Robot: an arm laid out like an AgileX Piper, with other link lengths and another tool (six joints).
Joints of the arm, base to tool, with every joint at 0 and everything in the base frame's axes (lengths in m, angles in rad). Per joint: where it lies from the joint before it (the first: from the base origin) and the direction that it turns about. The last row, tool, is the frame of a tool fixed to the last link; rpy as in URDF.
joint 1: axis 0 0 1 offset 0 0 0.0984
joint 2: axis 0 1 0 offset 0 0 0
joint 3: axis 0 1 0 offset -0.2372 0 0.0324
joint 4: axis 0.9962 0 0.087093 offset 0.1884 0 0.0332
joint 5: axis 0 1 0 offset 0 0 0
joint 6: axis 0.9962 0 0.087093 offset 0.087 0 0.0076
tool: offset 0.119 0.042 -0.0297 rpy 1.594 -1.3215 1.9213
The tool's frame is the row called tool.
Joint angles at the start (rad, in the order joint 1, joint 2, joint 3, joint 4, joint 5, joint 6):
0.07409, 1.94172, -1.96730, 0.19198, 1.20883, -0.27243
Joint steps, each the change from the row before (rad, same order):
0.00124, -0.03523, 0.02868, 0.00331, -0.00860, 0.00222
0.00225, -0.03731, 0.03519, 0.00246, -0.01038, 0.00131
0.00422, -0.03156, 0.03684, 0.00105, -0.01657, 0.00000
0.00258, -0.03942, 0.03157, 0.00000, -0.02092, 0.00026
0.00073, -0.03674, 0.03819, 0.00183, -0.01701, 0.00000
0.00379, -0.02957, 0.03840, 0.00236, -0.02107, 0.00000
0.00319, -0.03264, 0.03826, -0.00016, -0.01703, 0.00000
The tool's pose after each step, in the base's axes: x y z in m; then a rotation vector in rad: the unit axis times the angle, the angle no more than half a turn. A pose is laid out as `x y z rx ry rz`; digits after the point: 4 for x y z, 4 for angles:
0.3404 0.0954 0.1578 -2.4993 -0.8525 -0.5569
0.3346 0.0962 0.1630 -2.4950 -0.8541 -0.5735
0.3298 0.0974 0.1657 -2.4913 -0.8584 -0.5878
0.3262 0.0978 0.1724 -2.4869 -0.8653 -0.6257
0.3210 0.0978 0.1762 -2.4835 -0.8661 -0.6469
0.3167 0.0990 0.1777 -2.4788 -0.8682 -0.6630
0.3115 0.0993 0.1796 -2.4764 -0.8713 -0.6776

